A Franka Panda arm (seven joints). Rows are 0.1 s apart.
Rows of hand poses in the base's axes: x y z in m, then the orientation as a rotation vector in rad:
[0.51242 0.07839 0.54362 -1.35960 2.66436 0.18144]
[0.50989 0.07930 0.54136 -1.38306 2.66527 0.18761]
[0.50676 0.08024 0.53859 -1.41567 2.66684 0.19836]
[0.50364 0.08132 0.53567 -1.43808 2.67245 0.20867]
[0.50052 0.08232 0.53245 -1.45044 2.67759 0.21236]
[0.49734 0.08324 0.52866 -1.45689 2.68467 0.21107]
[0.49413 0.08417 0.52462 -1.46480 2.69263 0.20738]
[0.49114 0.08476 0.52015 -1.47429 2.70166 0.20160]
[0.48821 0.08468 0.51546 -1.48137 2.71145 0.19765]
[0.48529 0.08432 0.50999 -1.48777 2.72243 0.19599]
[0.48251 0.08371 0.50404 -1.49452 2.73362 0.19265]
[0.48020 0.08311 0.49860 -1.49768 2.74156 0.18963]
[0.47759 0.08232 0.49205 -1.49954 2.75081 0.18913]
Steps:
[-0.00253 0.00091 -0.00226 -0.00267 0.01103 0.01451]
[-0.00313 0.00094 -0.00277 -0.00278 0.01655 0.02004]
[-0.00312 0.00108 -0.00292 -0.00241 0.01612 0.01264]
[-0.00312 0.00100 -0.00322 -0.00337 0.00978 0.00634]
[-0.00318 0.00092 -0.00379 -0.00548 0.00734 0.00208]
[-0.00321 0.00093 -0.00404 -0.00753 0.00767 0.00266]
[-0.00299 0.00059 -0.00447 -0.00951 0.00833 0.00326]
[-0.00293 -0.00008 -0.00469 -0.00827 0.00873 0.00166]
[-0.00292 -0.00036 -0.00547 -0.00741 0.01024 0.00099]
[-0.00278 -0.00061 -0.00595 -0.00847 0.00993 0.00112]
[-0.00231 -0.00060 -0.00544 -0.00596 0.00621 -0.00017]
[-0.00261 -0.00079 -0.00655 -0.00492 0.00763 -0.00124]

